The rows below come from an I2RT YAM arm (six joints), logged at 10 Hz.
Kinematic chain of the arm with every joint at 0, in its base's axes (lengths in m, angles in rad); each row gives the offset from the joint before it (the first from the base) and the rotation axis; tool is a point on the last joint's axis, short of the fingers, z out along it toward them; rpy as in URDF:
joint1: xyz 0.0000 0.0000 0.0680 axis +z
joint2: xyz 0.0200 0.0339 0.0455 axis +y
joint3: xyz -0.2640 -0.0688 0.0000 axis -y
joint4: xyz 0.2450 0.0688 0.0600 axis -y
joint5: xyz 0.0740 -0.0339 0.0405 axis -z
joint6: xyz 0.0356 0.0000 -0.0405 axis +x
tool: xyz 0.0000 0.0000 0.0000 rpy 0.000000 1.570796 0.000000
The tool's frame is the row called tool.
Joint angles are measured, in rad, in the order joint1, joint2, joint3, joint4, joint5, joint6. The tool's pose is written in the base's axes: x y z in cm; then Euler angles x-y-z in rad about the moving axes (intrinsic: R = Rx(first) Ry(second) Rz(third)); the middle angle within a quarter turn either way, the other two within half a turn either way. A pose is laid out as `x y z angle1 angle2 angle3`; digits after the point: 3 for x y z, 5 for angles.
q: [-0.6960, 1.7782, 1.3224, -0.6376, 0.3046, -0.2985]
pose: 27.738 -24.566 22.198 2.59875 0.14458 -2.62913
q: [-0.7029, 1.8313, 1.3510, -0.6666, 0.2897, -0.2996]
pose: 28.142 -25.177 21.006 2.64551 0.11634 -2.64604
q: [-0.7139, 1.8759, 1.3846, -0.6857, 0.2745, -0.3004]
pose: 28.480 -25.950 20.265 2.67591 0.10183 -2.64883
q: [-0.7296, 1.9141, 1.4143, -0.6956, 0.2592, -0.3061]
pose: 28.643 -26.836 19.648 2.69803 0.09347 -2.64750
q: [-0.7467, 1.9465, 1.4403, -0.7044, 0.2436, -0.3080]
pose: 28.664 -27.697 19.119 2.71813 0.08733 -2.63954
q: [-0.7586, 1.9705, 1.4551, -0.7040, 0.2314, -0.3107]
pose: 28.679 -28.307 18.613 2.73184 0.08551 -2.63466
